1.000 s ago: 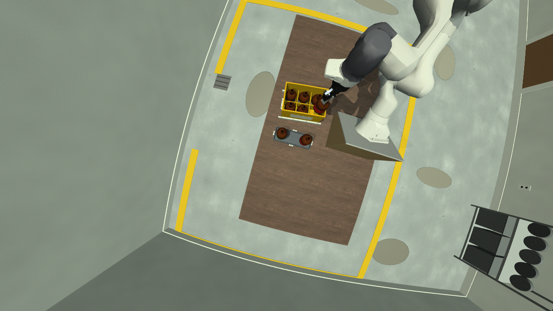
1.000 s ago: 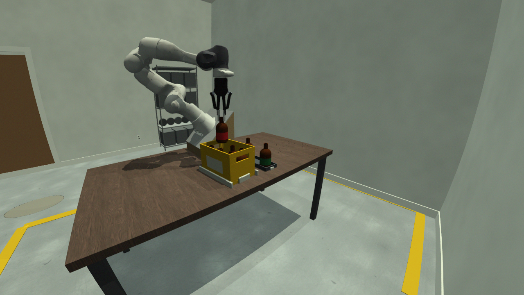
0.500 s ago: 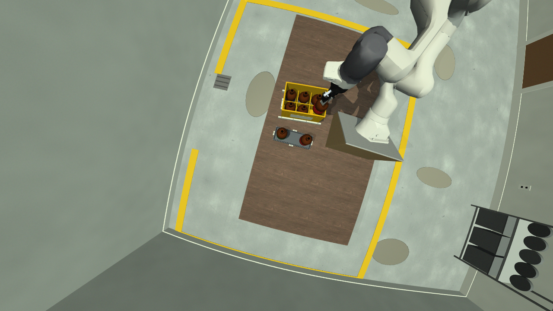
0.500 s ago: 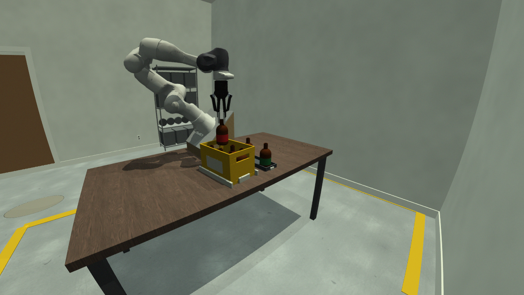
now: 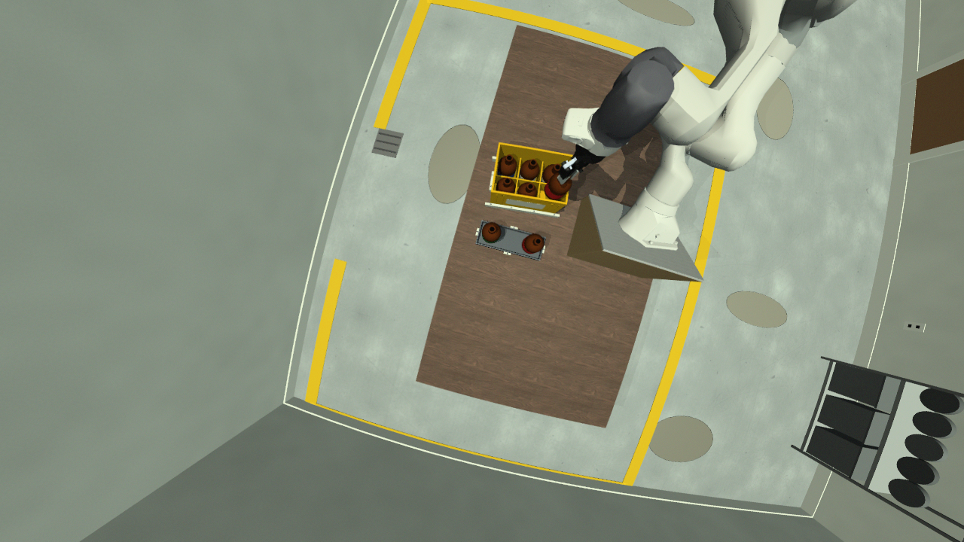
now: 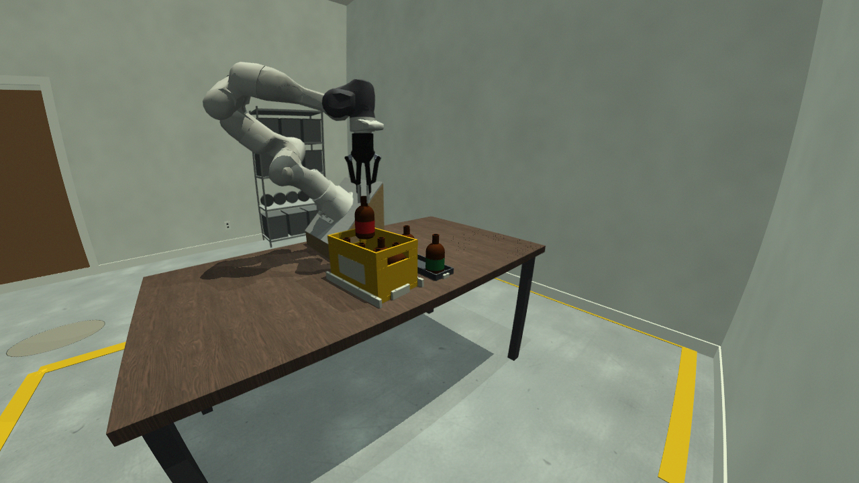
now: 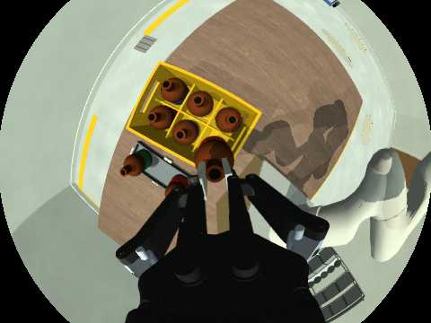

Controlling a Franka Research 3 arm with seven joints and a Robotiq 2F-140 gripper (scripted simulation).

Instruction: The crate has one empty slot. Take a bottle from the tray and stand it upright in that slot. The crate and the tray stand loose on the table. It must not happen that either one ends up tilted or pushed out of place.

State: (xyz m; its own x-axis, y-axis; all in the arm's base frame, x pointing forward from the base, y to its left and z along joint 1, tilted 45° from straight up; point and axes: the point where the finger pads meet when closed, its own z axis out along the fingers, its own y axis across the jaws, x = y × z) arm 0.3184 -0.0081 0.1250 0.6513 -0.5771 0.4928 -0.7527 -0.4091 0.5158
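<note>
Now: the yellow crate 230 mm below my hand, 90 mm ahead of it and 40 mm to the right of it. Also, from my hand: grey tray 300 mm below, 190 mm to the left, 110 mm ahead.
</note>
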